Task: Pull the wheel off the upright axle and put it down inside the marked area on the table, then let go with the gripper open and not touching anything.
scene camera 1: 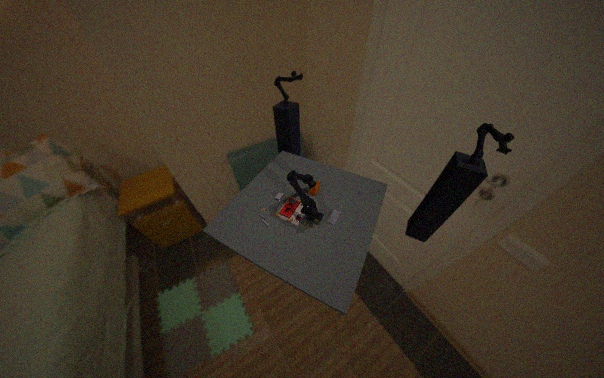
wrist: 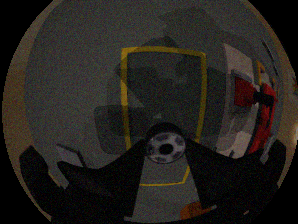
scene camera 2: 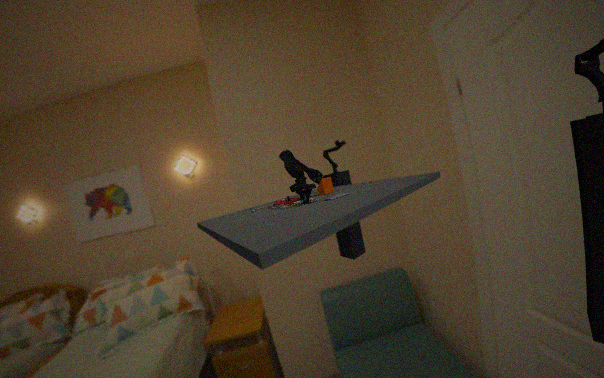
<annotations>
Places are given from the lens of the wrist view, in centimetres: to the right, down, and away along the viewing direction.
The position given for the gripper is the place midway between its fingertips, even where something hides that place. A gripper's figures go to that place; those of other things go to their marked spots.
gripper (wrist: 165, 143): 1, 3, 10
pale base plate (wrist: 238, 122): 12, 1, 9
</annotations>
